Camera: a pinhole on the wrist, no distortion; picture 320 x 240 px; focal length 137.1 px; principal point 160.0 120.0 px. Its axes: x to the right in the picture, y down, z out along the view. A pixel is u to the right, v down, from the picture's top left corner.
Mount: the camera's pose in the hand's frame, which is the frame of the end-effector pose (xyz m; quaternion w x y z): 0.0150 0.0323 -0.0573 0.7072 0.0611 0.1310 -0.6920
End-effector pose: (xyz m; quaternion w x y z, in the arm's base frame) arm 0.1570 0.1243 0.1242 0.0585 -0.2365 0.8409 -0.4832
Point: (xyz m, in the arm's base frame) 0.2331 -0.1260 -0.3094
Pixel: 55 99
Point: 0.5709 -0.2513 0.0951
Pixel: 200 52
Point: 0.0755 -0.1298 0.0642
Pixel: 155 186
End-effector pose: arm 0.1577 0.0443 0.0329 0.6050 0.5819 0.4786 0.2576
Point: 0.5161 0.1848 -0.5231
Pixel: 246 212
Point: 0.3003 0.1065 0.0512
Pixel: 93 194
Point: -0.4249 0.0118 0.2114
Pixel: behind the camera
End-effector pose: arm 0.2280 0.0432 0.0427 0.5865 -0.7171 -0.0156 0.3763
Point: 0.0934 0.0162 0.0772
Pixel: outside the picture
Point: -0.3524 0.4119 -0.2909
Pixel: 23 86
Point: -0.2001 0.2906 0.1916
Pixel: 136 22
